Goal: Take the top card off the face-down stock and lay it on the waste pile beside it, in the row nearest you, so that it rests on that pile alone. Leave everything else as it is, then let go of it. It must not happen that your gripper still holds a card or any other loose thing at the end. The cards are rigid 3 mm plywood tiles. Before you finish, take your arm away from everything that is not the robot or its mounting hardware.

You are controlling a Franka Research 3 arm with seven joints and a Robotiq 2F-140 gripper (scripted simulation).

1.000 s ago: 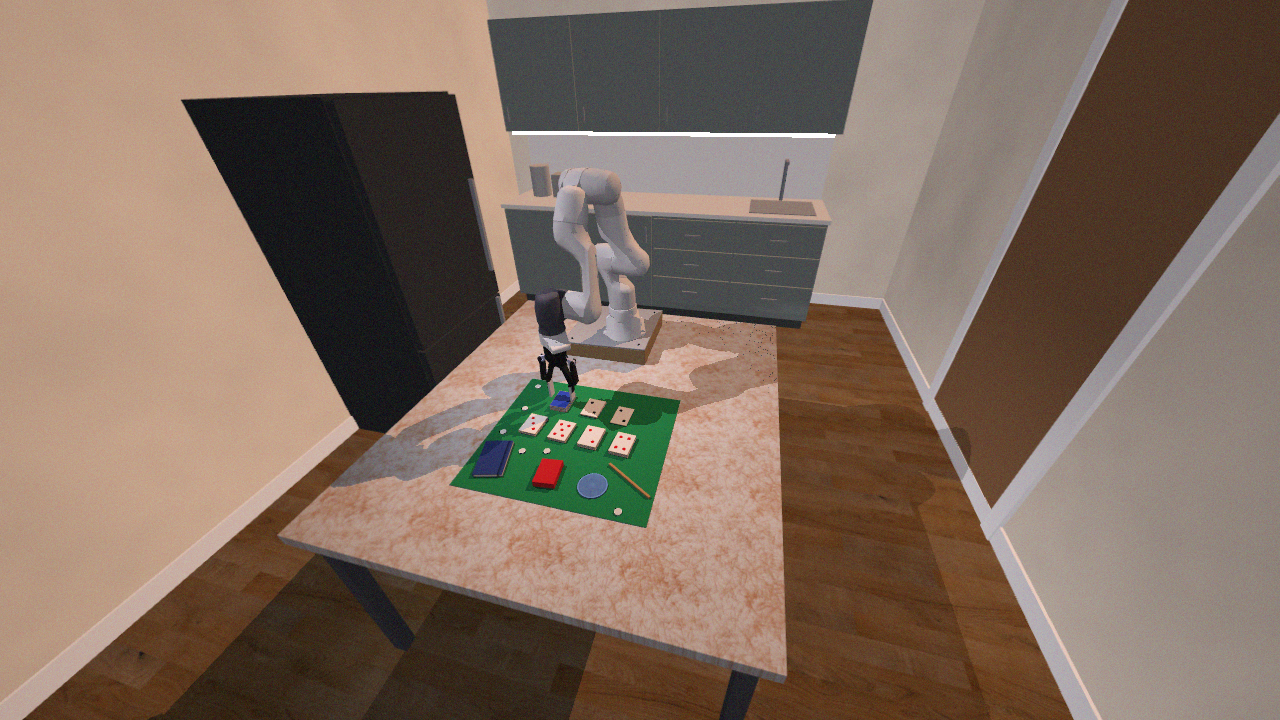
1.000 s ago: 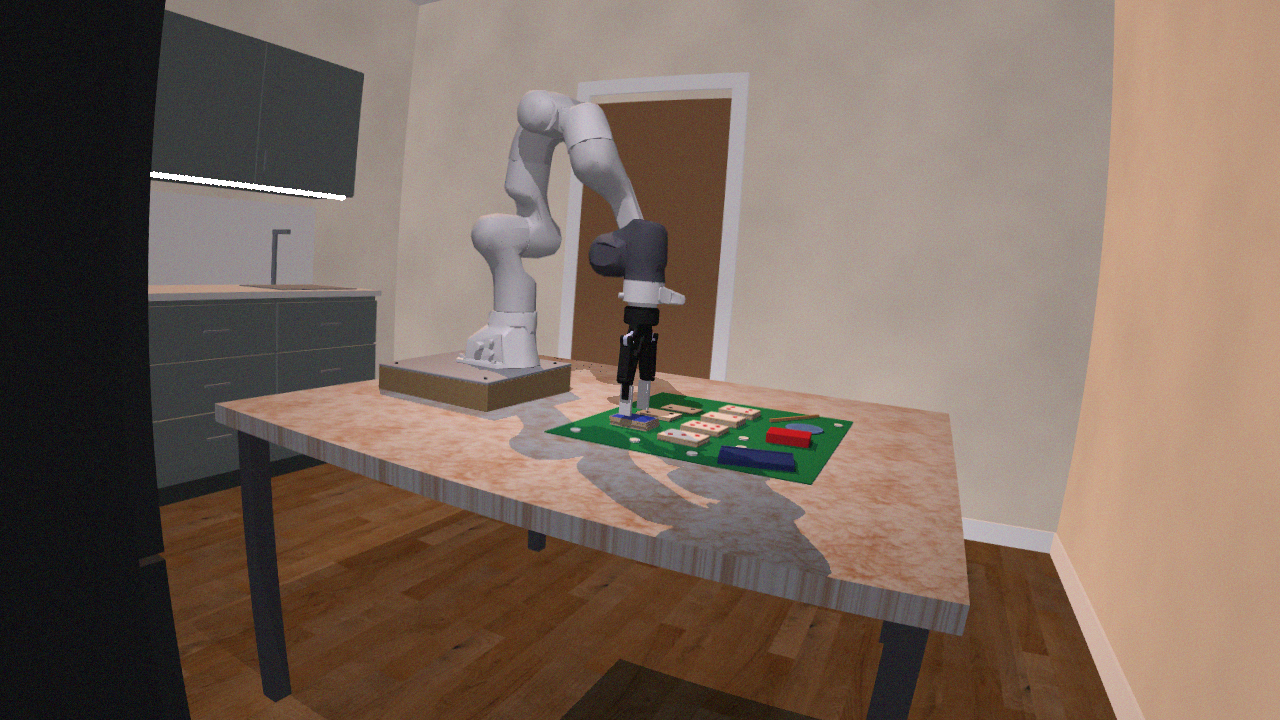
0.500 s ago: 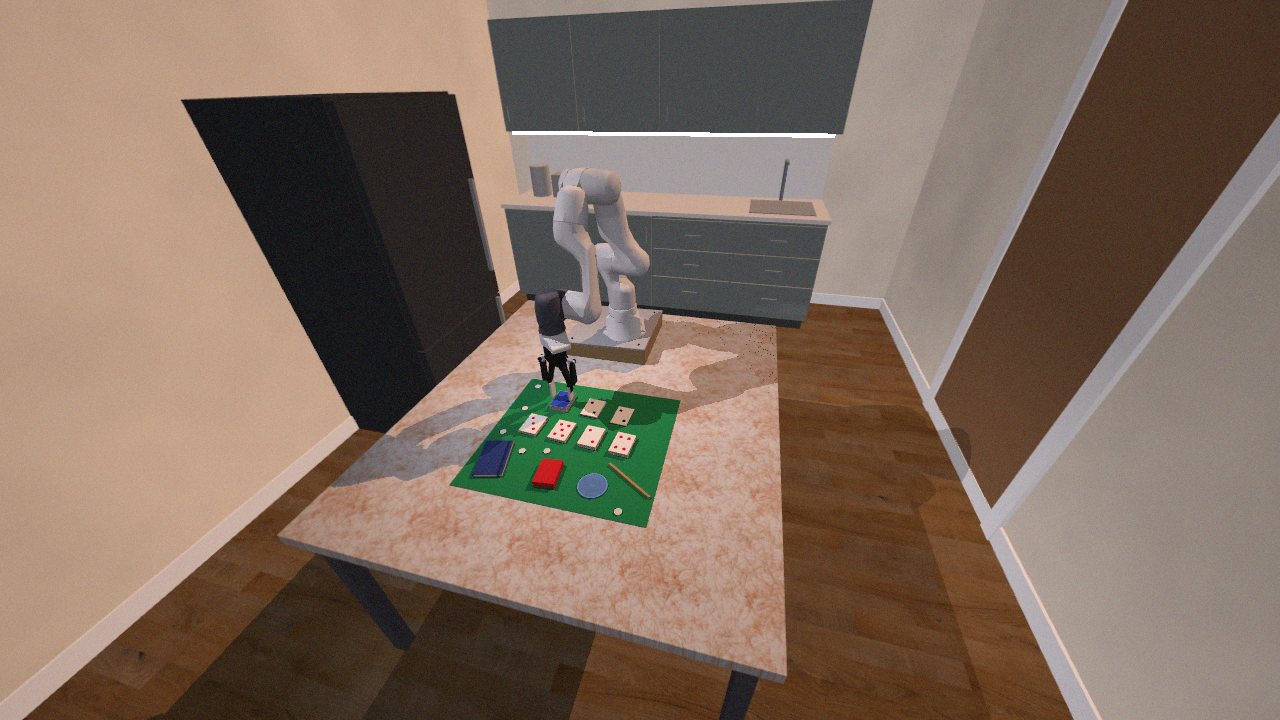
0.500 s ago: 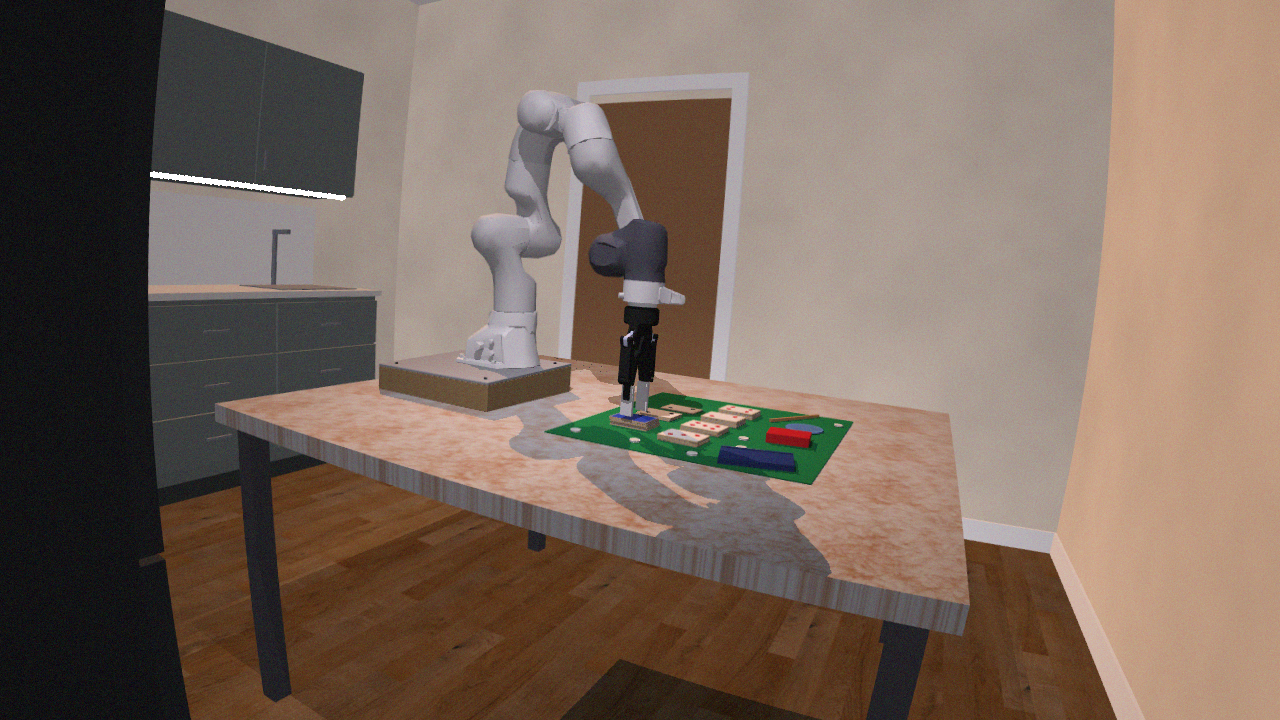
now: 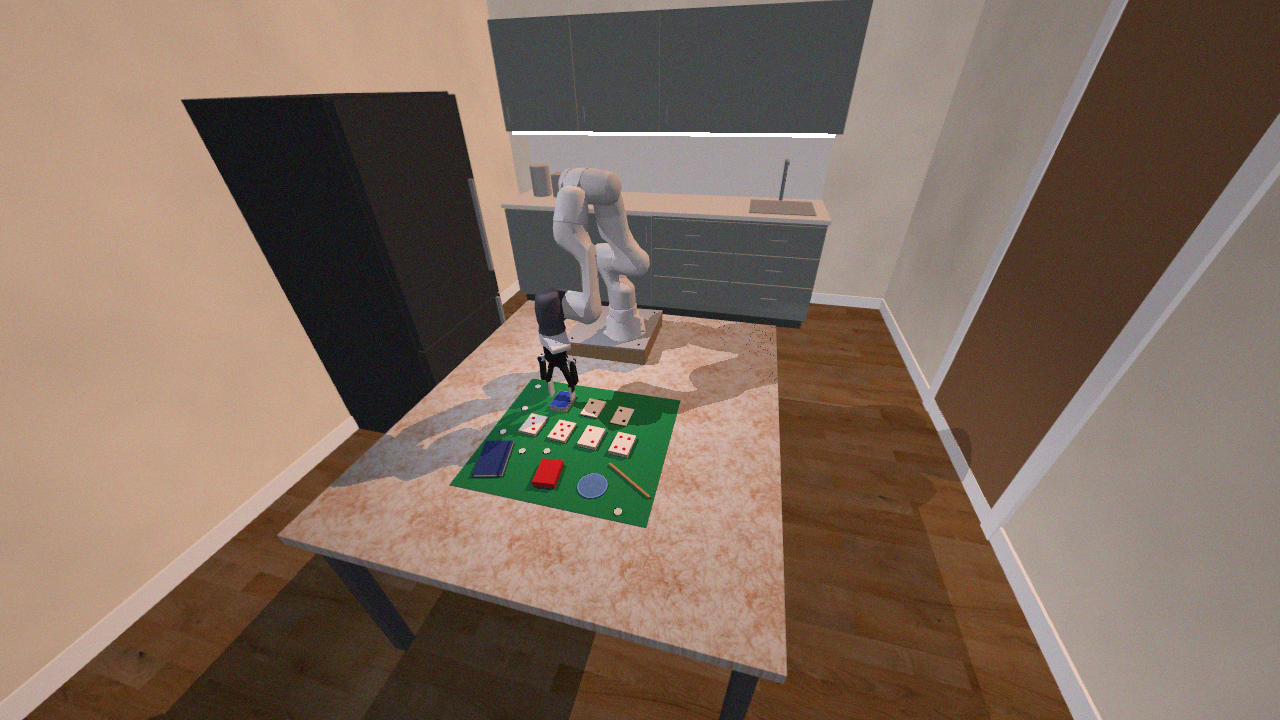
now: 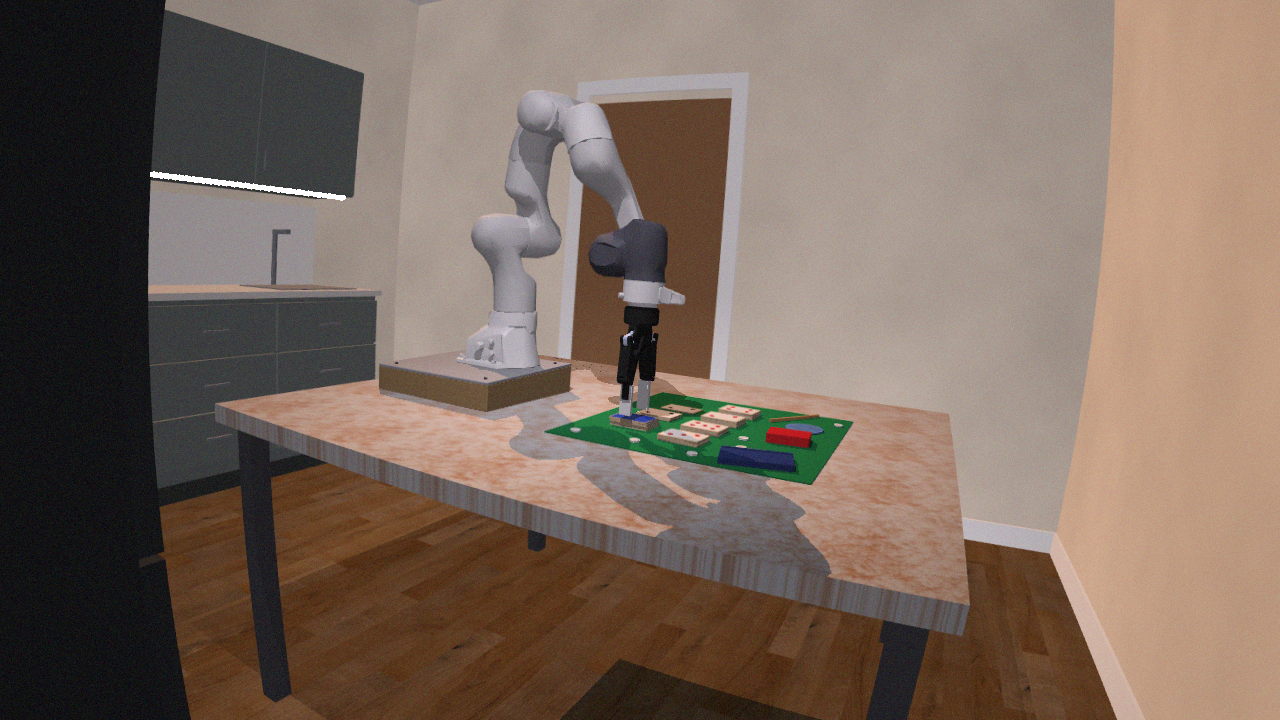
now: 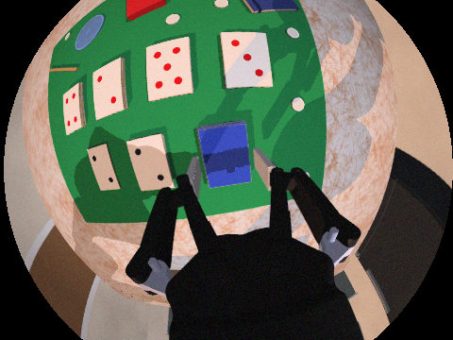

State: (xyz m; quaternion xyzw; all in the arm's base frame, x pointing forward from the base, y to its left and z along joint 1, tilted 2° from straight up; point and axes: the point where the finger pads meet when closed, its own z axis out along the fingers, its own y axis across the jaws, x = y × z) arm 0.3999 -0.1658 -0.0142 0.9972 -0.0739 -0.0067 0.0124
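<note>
My gripper is now 5 cm short of the black-pip card, 23 cm to the right of it and 5 cm above it. Also, from my hand: green mat: 17 cm ahead, 10 cm to the left, 7 cm below; dark blue box: 29 cm ahead, 14 cm to the right, 5 cm below; red box: 34 cm ahead, 5 cm to the left, 5 cm below.
</note>
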